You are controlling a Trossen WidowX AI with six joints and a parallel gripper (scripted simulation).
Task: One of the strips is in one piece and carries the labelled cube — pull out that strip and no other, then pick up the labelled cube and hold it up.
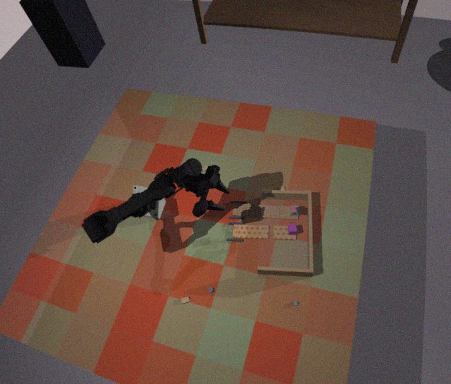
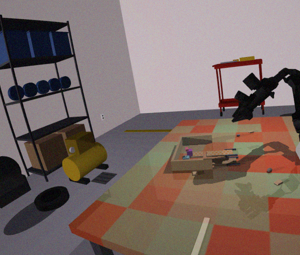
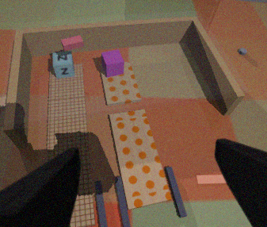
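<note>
My gripper tip is 11 cm short of the checked strip, 8 cm to the right of it and 19 cm above it. From my gripper tip the other things lie so: wood block (9 cm behind, 33 cm to the right, 19 cm below); orange-dotted strip (8 cm ahead, 2 cm to the right, 19 cm below).
</note>
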